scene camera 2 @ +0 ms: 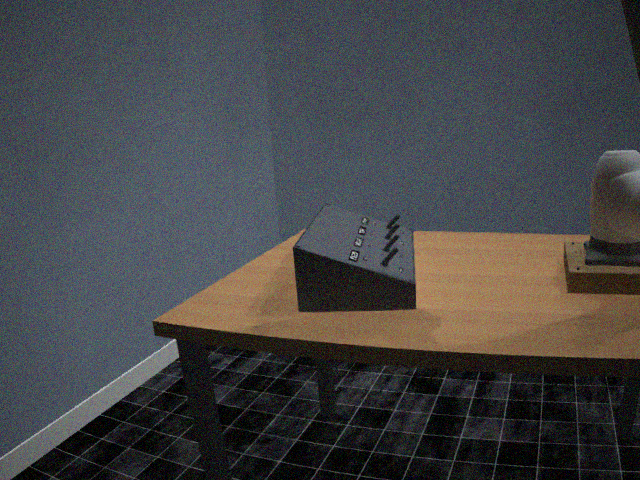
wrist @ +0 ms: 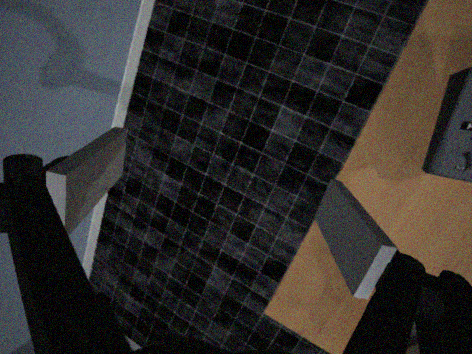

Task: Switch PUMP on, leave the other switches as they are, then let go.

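Where they show: gripper, fingertip midpoint: (wrist: 227, 176); arm's base at its link origin: (scene camera 2: 616, 256).
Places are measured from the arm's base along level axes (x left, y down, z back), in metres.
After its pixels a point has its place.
Observation:
A dark console (scene camera 2: 336, 284) {x 0.363, y -0.012, z -0.637 m} (wrist: 452, 147) {x 0.306, y -0.035, z -0.558 m} with a sloped top stands on the table. In the scene view several black switch levers (scene camera 2: 390, 256) {x 0.267, y -0.053, z -0.544 m} stand in a row on its slope, beside small labels (scene camera 2: 353, 255) {x 0.288, y -0.057, z -0.625 m} too blurred to read, so I cannot tell which one is PUMP. In the wrist view part of the console shows at the right edge, with a cut-off label (wrist: 466, 126) {x 0.314, y -0.055, z -0.614 m} and part of a switch (wrist: 465, 161) {x 0.267, y -0.056, z -0.543 m}. My gripper (wrist: 227, 176) {x 0.608, y -0.722, z -0.456 m} is wide open and empty, apart from the console, which lies beyond the right finger. The gripper does not show in the scene view.
The wooden table (scene camera 2: 491, 304) {x 0.249, y 0.054, z -0.309 m} (wrist: 405, 210) {x 0.283, y 0.054, z -0.345 m} has its edge crossing the wrist view beside the right finger. The white robot base (scene camera 2: 617, 206) {x 0.100, y -0.150, z -0.015 m} stands on a wooden block (scene camera 2: 594, 282) {x 0.145, y 0.025, z -0.066 m} at the right. Blue-grey walls (scene camera 2: 155, 129) (wrist: 50, 115) rise behind and left, above a dark tiled floor (scene camera 2: 361, 428) (wrist: 240, 125).

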